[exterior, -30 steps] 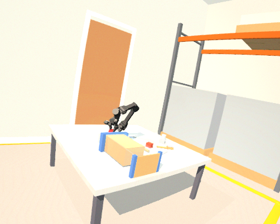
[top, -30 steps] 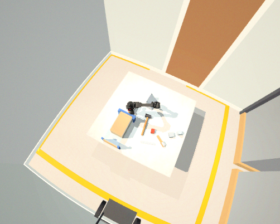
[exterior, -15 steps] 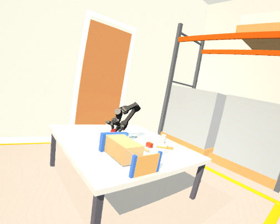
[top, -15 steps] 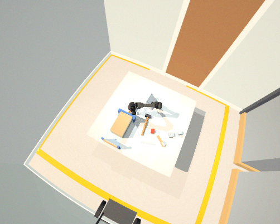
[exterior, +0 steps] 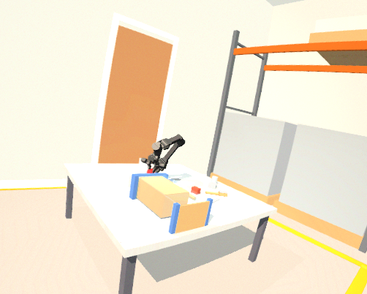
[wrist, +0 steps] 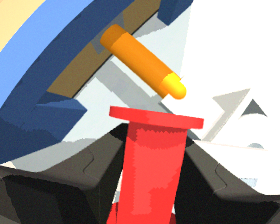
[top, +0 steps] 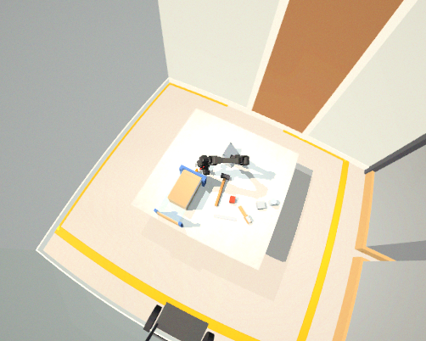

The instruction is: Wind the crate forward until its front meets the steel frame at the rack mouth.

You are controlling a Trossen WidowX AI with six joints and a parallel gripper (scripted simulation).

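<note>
My gripper tip is 40 mm past the winch handle and 30 mm above it. Round my gripper tip: winch 110 mm behind, 100 mm below, 40 mm to the right; red grip 10 mm to the left, 10 mm behind; cubby 310 mm ahead, 70 mm to the right, 50 mm below.
</note>
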